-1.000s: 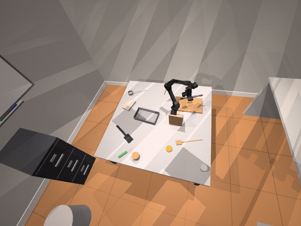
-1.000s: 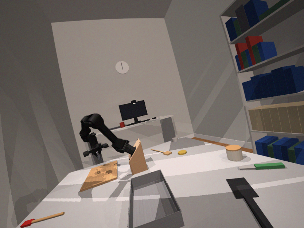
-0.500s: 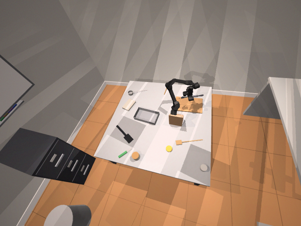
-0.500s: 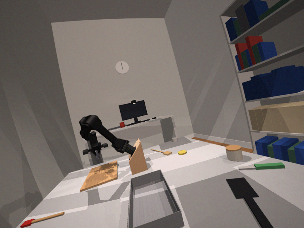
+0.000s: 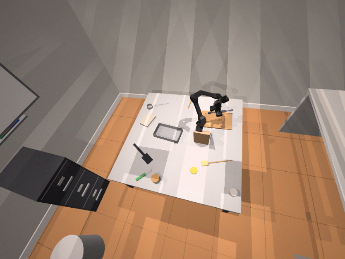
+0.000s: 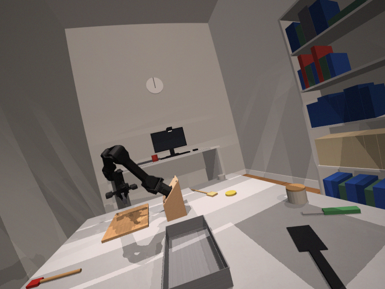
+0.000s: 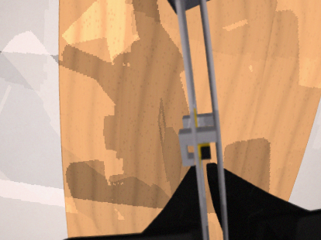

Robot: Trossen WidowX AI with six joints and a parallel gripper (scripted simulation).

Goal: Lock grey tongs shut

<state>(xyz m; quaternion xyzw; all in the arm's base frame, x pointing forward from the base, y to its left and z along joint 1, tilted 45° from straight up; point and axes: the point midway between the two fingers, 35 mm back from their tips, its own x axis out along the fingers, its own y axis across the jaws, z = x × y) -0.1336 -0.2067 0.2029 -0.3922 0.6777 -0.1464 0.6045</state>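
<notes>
Right now my gripper tip is 100 mm above the wooden board. From my gripper tip the other things lie so: red spatula: 370 mm ahead, 230 mm to the right, 100 mm below; then roasting tin: 490 mm ahead, 330 mm to the left, 80 mm below; then yellow disc: 90 mm ahead, 660 mm to the left, 100 mm below.
</notes>
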